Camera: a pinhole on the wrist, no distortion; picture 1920 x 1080 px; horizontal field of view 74.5 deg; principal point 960.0 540.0 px. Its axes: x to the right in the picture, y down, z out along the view. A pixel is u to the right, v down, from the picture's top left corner.
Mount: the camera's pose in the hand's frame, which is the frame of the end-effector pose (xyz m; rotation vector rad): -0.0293 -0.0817 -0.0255 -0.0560 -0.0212 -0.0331
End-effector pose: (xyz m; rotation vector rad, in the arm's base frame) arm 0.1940 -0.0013 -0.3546 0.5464 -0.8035 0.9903
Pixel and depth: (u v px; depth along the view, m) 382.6 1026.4 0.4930
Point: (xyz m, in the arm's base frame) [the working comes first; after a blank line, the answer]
In the camera's frame: -0.2255 0.1899 0.4930

-0.1660 -0.3962 -0.2838
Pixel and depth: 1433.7 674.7 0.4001
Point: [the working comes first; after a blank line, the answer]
In the camera's frame: 0.1501 0.0427 0.4001

0.1210 -0.2242 -0.0400
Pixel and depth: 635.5 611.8 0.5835
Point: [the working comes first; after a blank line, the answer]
In the camera's frame: -0.1500 0.0332 0.5835

-0.0424 -0.5043 -0.1764
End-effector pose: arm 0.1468 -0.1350 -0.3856 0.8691 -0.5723 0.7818
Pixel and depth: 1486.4 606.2 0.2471
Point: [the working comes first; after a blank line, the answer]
In the camera's frame: 0.1030 0.0130 0.2471

0.2052 -0.3202 -0.2439
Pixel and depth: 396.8 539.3 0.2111
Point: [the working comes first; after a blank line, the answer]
In the camera's frame: -0.0942 -0.0001 0.2111

0.1005 -0.3621 -0.4102
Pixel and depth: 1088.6 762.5 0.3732
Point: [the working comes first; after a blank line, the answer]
In the camera's frame: 0.0380 0.0658 0.3732

0.1013 -0.4206 -0.1988
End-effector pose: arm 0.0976 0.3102 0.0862 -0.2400 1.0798 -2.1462
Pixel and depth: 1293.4 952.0 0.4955
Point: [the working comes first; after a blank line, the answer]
In the camera's frame: 0.1309 0.1617 0.4955

0.2890 -0.0866 0.2870
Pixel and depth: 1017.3 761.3 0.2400
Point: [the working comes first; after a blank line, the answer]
In the camera's frame: 0.0109 0.0421 0.2400

0.1957 0.2022 0.2438
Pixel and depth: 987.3 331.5 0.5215
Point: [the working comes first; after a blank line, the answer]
In the camera's frame: 0.0113 -0.0861 0.5215

0.2753 0.0721 0.5129
